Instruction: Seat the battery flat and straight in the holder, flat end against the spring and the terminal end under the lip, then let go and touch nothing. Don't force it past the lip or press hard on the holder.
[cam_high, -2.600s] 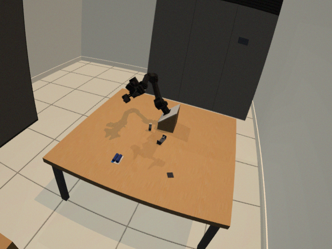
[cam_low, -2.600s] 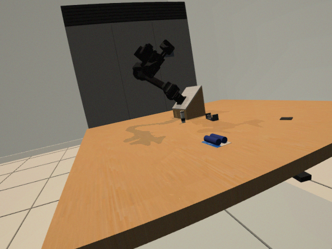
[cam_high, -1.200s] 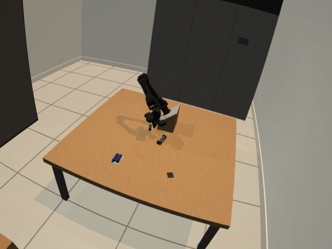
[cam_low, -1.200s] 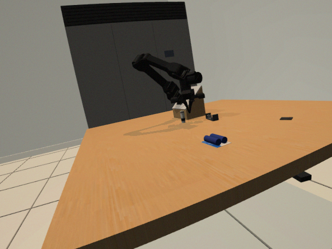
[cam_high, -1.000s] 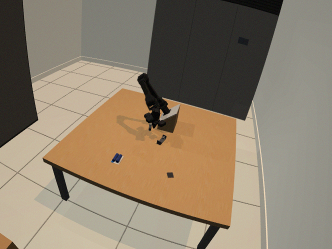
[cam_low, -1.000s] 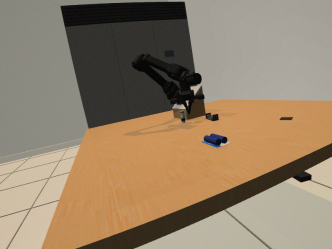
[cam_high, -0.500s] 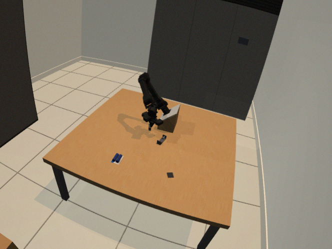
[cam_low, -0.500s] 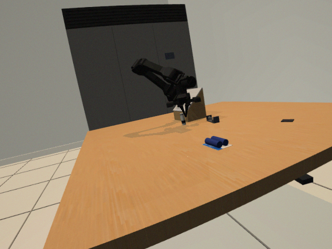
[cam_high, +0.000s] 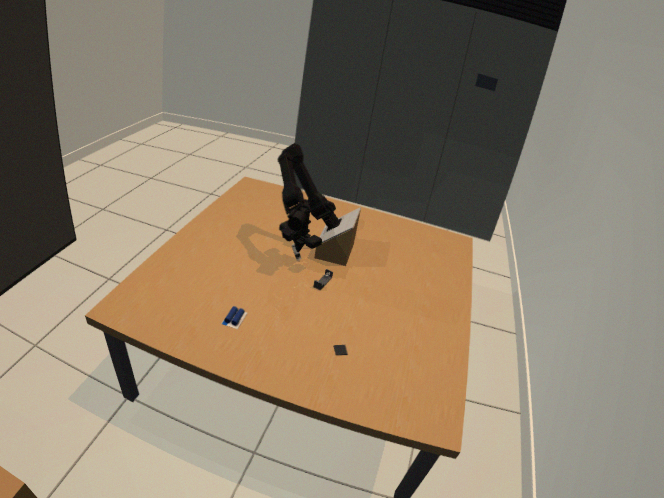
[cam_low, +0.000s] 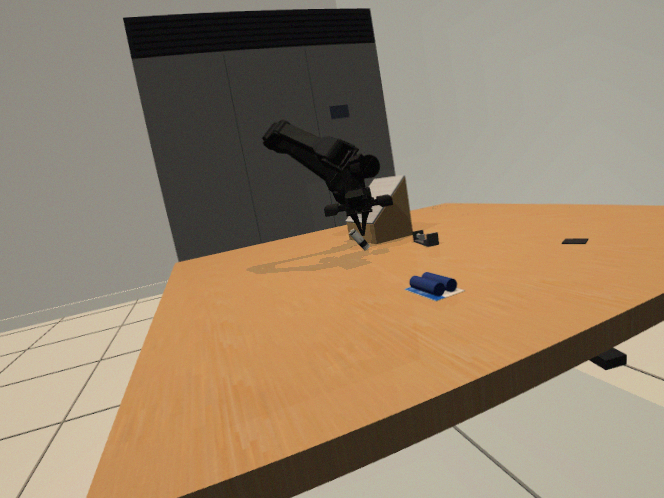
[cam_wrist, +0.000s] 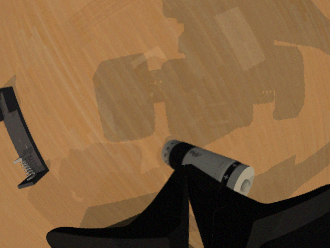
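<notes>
The battery lies 1 cm to the right of my gripper tip, 1 cm below it and 1 cm behind it. Round my gripper tip: flat black square (43 cm ahead, 28 cm to the left, 4 cm below); card (42 cm ahead, 10 cm to the right, 3 cm below).
</notes>
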